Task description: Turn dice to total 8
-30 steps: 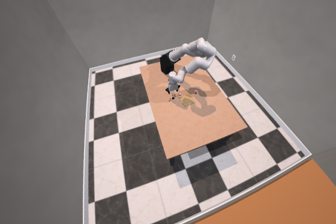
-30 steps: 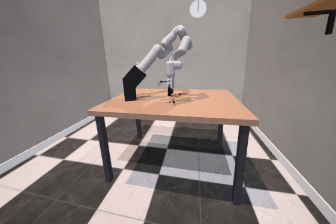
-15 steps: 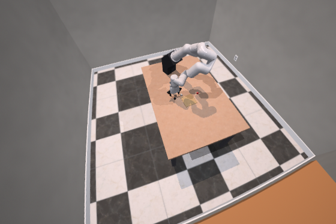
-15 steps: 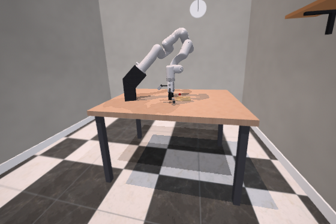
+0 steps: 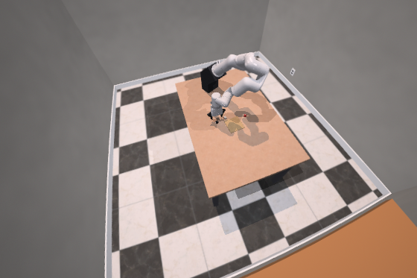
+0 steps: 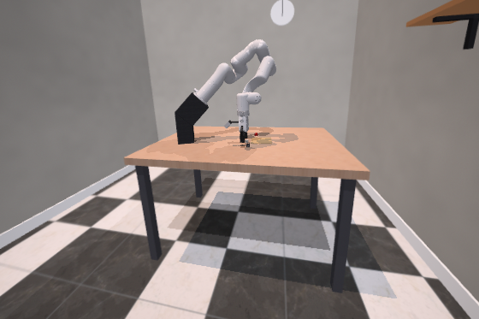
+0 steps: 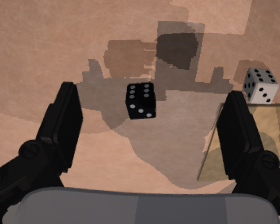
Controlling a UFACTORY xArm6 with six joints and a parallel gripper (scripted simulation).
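The white die lies 10 mm behind my hand, 80 mm to the left of it and 40 mm below it. From my hand the other things lie so: tan mat 70 mm ahead, 160 mm to the left, 50 mm below; red die 20 mm behind, 270 mm to the left, 40 mm below.
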